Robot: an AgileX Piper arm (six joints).
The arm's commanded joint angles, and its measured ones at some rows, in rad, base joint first. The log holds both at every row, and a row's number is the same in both.
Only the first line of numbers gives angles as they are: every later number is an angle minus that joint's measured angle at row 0.
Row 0, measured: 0.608 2.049 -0.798 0.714 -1.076 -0.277
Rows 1 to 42, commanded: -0.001 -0.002 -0.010 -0.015 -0.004 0.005; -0.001 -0.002 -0.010 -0.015 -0.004 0.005; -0.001 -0.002 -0.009 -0.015 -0.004 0.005; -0.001 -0.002 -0.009 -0.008 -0.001 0.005; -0.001 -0.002 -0.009 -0.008 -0.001 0.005; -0.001 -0.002 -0.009 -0.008 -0.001 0.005; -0.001 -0.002 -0.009 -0.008 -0.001 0.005; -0.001 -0.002 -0.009 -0.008 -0.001 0.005; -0.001 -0.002 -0.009 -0.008 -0.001 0.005; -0.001 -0.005 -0.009 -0.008 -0.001 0.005; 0.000 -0.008 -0.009 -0.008 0.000 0.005; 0.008 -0.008 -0.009 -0.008 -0.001 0.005; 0.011 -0.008 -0.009 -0.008 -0.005 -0.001; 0.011 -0.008 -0.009 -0.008 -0.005 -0.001; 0.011 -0.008 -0.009 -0.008 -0.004 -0.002; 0.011 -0.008 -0.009 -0.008 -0.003 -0.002; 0.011 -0.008 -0.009 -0.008 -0.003 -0.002; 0.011 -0.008 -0.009 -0.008 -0.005 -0.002; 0.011 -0.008 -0.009 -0.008 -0.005 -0.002; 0.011 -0.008 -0.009 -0.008 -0.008 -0.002; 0.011 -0.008 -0.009 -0.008 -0.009 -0.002; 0.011 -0.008 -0.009 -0.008 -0.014 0.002; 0.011 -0.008 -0.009 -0.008 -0.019 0.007; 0.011 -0.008 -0.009 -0.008 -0.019 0.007; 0.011 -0.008 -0.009 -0.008 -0.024 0.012; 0.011 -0.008 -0.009 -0.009 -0.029 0.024; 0.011 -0.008 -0.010 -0.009 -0.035 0.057; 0.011 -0.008 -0.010 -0.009 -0.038 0.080; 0.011 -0.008 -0.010 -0.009 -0.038 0.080; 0.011 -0.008 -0.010 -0.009 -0.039 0.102; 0.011 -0.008 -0.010 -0.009 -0.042 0.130; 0.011 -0.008 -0.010 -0.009 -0.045 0.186; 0.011 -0.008 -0.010 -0.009 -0.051 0.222; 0.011 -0.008 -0.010 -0.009 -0.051 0.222; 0.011 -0.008 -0.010 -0.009 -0.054 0.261; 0.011 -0.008 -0.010 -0.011 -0.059 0.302; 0.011 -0.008 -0.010 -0.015 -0.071 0.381; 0.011 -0.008 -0.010 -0.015 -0.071 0.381; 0.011 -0.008 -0.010 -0.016 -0.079 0.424; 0.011 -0.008 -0.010 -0.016 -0.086 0.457; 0.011 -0.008 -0.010 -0.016 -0.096 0.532; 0.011 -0.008 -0.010 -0.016 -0.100 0.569
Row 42, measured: 0.008 0.003 -0.002 -0.007 -0.017 0.443
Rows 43 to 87, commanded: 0.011 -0.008 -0.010 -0.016 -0.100 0.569; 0.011 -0.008 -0.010 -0.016 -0.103 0.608; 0.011 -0.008 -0.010 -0.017 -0.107 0.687; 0.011 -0.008 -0.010 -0.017 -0.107 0.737; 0.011 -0.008 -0.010 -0.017 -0.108 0.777; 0.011 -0.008 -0.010 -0.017 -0.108 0.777; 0.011 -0.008 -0.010 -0.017 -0.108 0.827; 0.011 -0.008 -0.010 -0.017 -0.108 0.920; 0.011 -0.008 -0.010 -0.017 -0.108 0.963; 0.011 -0.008 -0.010 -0.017 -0.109 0.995; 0.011 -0.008 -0.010 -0.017 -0.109 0.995; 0.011 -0.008 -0.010 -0.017 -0.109 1.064; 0.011 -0.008 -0.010 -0.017 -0.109 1.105; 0.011 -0.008 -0.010 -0.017 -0.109 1.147; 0.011 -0.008 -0.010 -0.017 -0.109 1.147; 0.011 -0.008 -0.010 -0.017 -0.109 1.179; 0.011 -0.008 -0.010 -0.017 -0.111 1.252; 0.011 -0.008 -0.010 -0.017 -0.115 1.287; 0.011 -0.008 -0.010 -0.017 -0.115 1.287; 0.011 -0.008 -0.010 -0.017 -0.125 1.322; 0.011 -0.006 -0.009 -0.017 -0.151 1.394; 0.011 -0.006 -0.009 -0.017 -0.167 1.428; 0.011 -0.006 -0.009 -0.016 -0.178 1.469; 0.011 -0.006 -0.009 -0.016 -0.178 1.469; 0.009 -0.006 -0.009 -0.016 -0.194 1.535; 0.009 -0.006 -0.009 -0.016 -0.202 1.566; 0.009 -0.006 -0.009 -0.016 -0.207 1.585; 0.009 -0.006 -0.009 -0.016 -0.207 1.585; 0.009 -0.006 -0.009 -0.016 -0.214 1.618; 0.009 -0.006 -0.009 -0.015 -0.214 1.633; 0.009 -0.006 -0.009 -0.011 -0.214 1.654; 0.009 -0.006 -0.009 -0.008 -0.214 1.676; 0.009 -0.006 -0.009 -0.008 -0.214 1.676; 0.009 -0.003 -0.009 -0.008 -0.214 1.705; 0.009 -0.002 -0.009 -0.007 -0.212 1.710; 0.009 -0.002 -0.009 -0.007 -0.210 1.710; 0.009 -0.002 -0.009 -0.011 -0.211 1.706; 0.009 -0.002 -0.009 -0.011 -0.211 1.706; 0.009 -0.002 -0.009 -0.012 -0.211 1.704; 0.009 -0.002 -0.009 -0.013 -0.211 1.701; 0.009 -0.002 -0.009 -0.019 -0.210 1.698; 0.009 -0.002 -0.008 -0.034 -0.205 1.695; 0.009 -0.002 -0.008 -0.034 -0.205 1.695; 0.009 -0.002 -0.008 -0.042 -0.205 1.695; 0.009 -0.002 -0.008 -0.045 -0.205 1.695
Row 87, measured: 0.017 0.009 0.008 -0.010 -0.061 1.693
